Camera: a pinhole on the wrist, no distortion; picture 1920 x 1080 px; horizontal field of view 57.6 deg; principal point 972.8 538.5 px. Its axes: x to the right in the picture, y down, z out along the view. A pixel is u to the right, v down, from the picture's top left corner.
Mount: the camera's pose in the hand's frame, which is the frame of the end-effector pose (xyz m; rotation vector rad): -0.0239 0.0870 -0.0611 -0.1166 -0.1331 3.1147
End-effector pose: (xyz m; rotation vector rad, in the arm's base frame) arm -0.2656 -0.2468 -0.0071 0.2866 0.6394 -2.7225
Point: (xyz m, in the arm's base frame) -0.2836 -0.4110 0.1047
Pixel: 427.5 368.6
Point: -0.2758 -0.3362 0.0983
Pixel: 573.6 884.5
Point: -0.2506 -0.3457 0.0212
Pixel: 441.7 503.8
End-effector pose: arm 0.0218 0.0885 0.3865 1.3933 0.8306 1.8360
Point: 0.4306 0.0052 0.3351
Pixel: 1415.7 926.1
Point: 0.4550 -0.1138 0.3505
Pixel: 1745.5 633.6
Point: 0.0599 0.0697 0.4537
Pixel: 245.6 800.9
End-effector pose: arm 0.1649 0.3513 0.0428 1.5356 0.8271 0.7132
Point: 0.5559 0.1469 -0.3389
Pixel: outside the picture
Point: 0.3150 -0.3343 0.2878
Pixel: outside the picture
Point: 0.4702 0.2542 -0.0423
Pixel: 293.0 993.2
